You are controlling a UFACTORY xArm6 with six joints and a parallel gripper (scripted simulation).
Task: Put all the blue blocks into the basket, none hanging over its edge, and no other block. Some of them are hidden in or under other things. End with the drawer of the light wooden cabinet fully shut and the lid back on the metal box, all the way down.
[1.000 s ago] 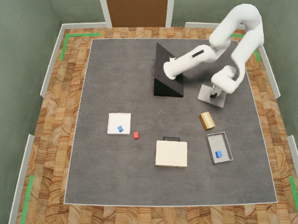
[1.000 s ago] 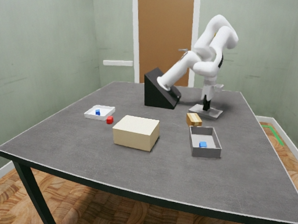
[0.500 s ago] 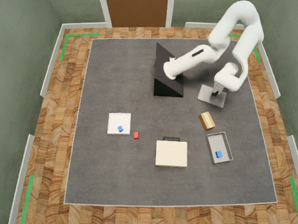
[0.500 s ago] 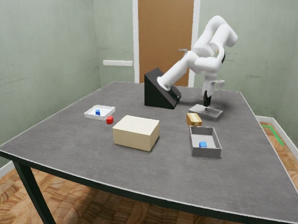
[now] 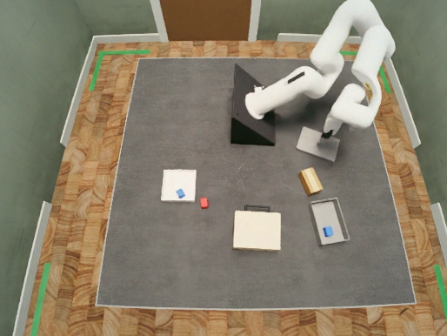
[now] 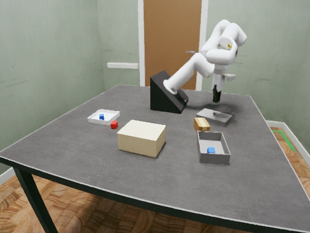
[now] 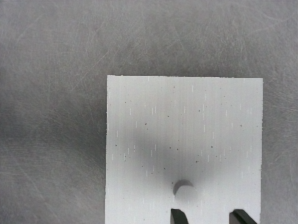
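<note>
My hand is 380 mm short of the grey metal box, 20 mm to the left of it and 100 mm above it. The rest, counted from my hand: flat lid 110 mm below; then light wooden cabinet 410 mm ahead, 330 mm to the right, 90 mm below; then brown cardboard box 200 mm ahead, 70 mm to the right, 90 mm below.
</note>
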